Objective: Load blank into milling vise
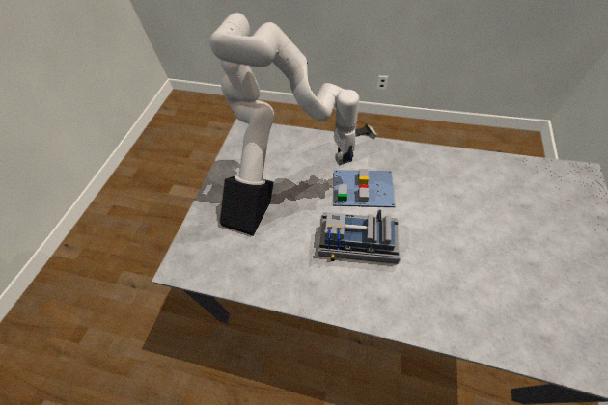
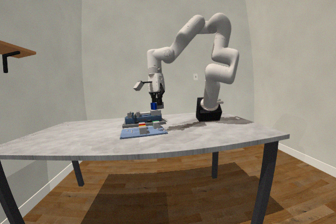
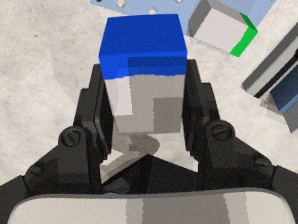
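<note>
My hand is 2 cm above the blue-ended blank. Also, from my hand: green-ended blank: 3 cm ahead, 9 cm to the right, 15 cm below; yellow-ended blank: 9 cm ahead, 3 cm to the left, 15 cm below; red-ended blank: 11 cm ahead, 6 cm to the right, 15 cm below.
</note>
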